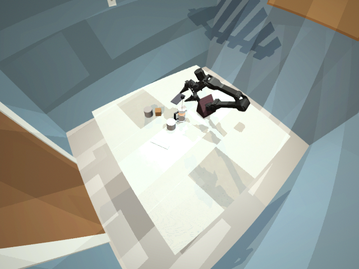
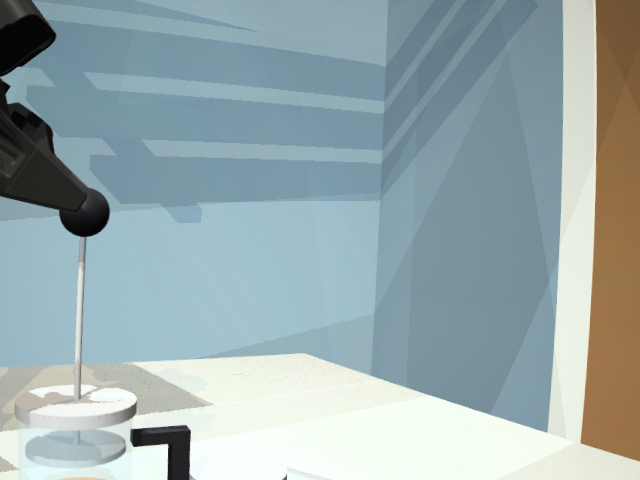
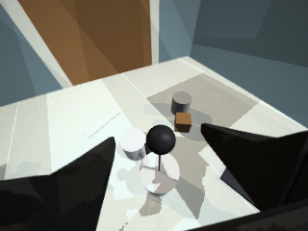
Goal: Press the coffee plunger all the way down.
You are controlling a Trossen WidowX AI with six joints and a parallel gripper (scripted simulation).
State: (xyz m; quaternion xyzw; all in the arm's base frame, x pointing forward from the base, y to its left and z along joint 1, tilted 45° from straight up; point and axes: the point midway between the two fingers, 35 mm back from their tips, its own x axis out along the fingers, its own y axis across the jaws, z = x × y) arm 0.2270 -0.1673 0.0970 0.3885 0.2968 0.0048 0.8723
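The coffee press lies 130 mm below my gripper tip and 10 mm ahead of it. From my gripper tip the other things lie so: flat pale strip 270 mm ahead, 250 mm below, 120 mm to the left.
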